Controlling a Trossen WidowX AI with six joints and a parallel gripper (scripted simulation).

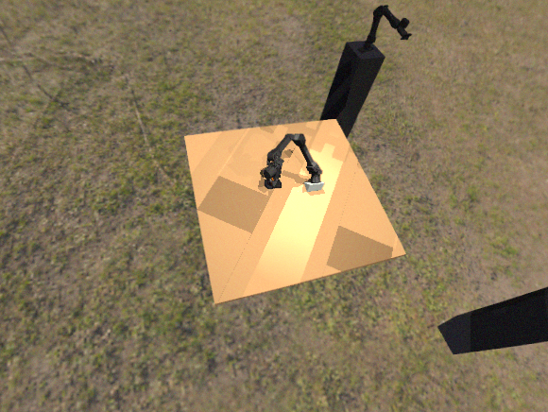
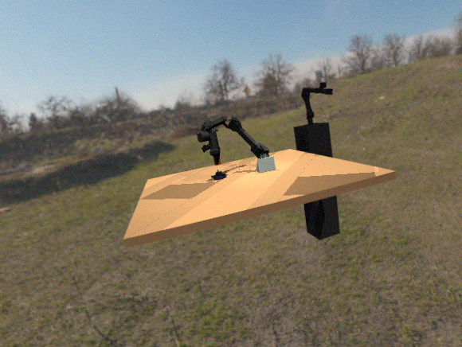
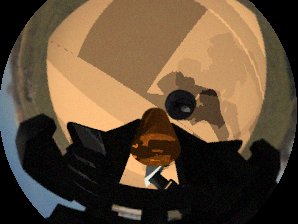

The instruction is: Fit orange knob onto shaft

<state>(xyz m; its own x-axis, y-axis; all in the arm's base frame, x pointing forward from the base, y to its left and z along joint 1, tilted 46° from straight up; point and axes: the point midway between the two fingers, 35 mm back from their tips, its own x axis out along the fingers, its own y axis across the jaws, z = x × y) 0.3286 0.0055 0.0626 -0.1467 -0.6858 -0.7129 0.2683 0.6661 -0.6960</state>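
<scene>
Right now the round dark pedestal is 80 mm below my gripper tip, 70 mm to the right of it and 10 mm behind it. Round my gripper tip: orange knob (30 mm above).
</scene>
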